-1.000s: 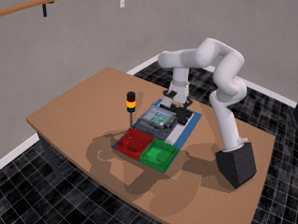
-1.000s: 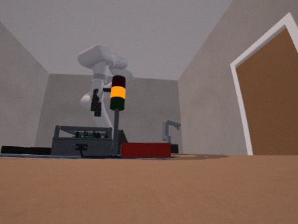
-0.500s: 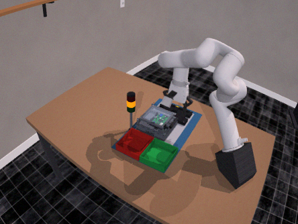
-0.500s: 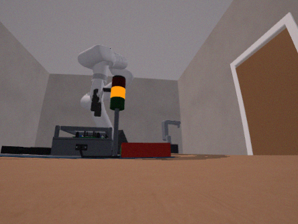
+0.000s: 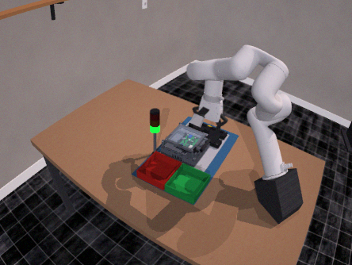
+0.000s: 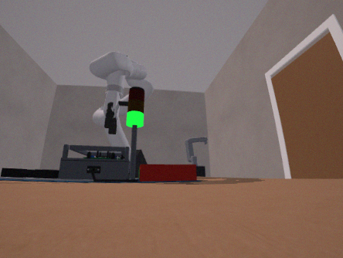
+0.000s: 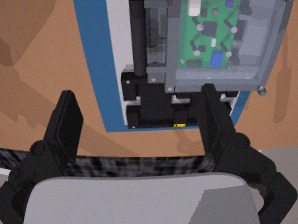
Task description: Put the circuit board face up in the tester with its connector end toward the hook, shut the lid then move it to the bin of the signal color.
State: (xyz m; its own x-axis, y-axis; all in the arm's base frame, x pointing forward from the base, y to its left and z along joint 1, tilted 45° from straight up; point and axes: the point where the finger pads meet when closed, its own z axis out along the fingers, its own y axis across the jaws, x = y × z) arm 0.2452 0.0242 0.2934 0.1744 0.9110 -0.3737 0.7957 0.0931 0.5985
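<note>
My hand is 110 mm above the black latch block, 50 mm to the right of it and 30 mm short of it. From my hand the other things lie so: tester lid: 110 mm below, 90 mm ahead, 20 mm to the right; green circuit board: 130 mm below, 80 mm ahead, 20 mm to the right; tester plate: 130 mm below, 90 mm ahead, 10 mm to the right.
</note>
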